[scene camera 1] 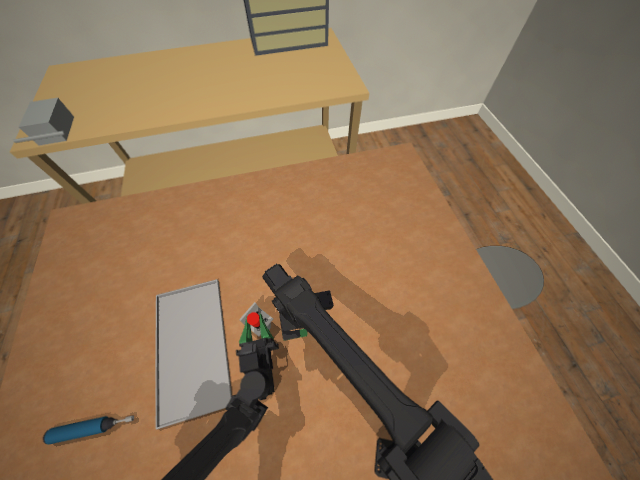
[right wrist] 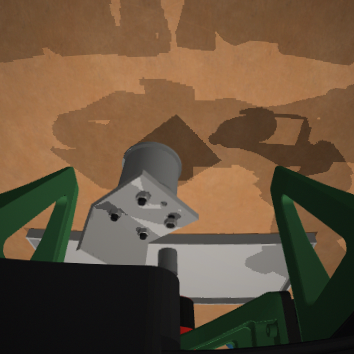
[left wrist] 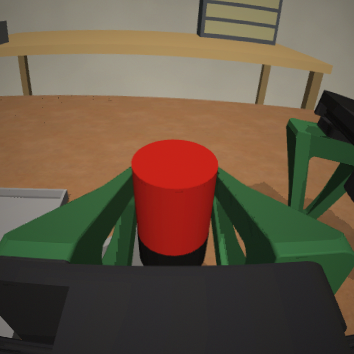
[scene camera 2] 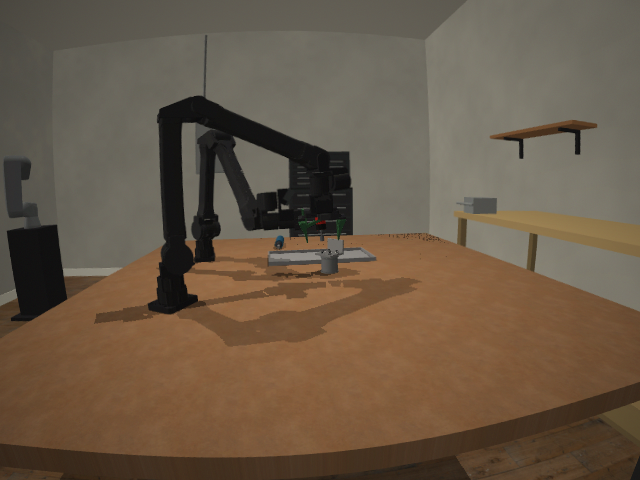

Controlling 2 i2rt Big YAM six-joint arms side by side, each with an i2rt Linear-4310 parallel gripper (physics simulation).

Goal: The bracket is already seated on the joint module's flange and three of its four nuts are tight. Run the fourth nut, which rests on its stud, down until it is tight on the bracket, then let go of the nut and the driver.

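Places are measured from the left arm's base along level axes (x ahead, y left, z up), in metres.
Pixels of known places: left gripper, fingertip midpoint: [scene camera 1: 254, 315] [left wrist: 173, 177]; right gripper, fingertip midpoint: [right wrist: 174, 177] [scene camera 2: 322, 241]; left arm's base, origin of the base link: [scene camera 2: 205, 259]; right arm's base, origin of the base link: [scene camera 2: 173, 305].
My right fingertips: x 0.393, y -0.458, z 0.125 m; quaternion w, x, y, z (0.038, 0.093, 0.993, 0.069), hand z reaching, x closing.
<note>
For each thing: its middle in the pictures, then the offset to it from my right fingertips.
- red driver, body centre: [left wrist: 172, 240] [right wrist: 167, 316] [scene camera 1: 257, 321] [scene camera 2: 320, 226] dx +0.020, dy +0.090, dz +0.034 m
- grey joint module, body centre: [right wrist: 146, 190] [scene camera 2: 329, 261] dx +0.051, dy +0.097, dz -0.088 m
- table with the bracket, body centre: [right wrist: 140, 228] [scene camera 1: 257, 319] [scene camera 2: 329, 248] dx +0.051, dy +0.097, dz -0.043 m
- nut, body centre: [right wrist: 170, 223] dx +0.027, dy +0.103, dz -0.052 m
- grey tray, body centre: [right wrist: 169, 274] [scene camera 1: 191, 345] [scene camera 2: 319, 255] dx +0.080, dy +0.331, dz -0.117 m
- blue driver, body centre: [scene camera 1: 90, 427] [scene camera 2: 279, 242] dx -0.036, dy +0.640, dz -0.105 m
My left gripper [scene camera 1: 254, 321] [left wrist: 173, 177] is shut on the red driver [scene camera 1: 252, 318] [scene camera 2: 320, 223] [left wrist: 174, 210] [right wrist: 186, 329], held upright. Its socket [right wrist: 167, 259] is above and off to the side of the nuts, touching none. The grey joint module [scene camera 2: 329, 265] [right wrist: 152, 162] stands on the table with the bracket [scene camera 2: 335, 245] [right wrist: 112, 242] on its flange. Four nuts sit on studs; one nut [right wrist: 171, 221] is at the right corner in the right wrist view, its tightness hard to tell. My right gripper [scene camera 2: 323, 239] [right wrist: 174, 177] is open above the module, holding nothing.
A grey tray [scene camera 1: 156, 361] [scene camera 2: 289, 262] [right wrist: 250, 238] lies beside the module. A blue driver [scene camera 1: 77, 430] [scene camera 2: 279, 241] lies beyond the tray. One right finger shows close beside the left gripper in the left wrist view. A wooden bench [scene camera 1: 180, 93] stands behind the table.
</note>
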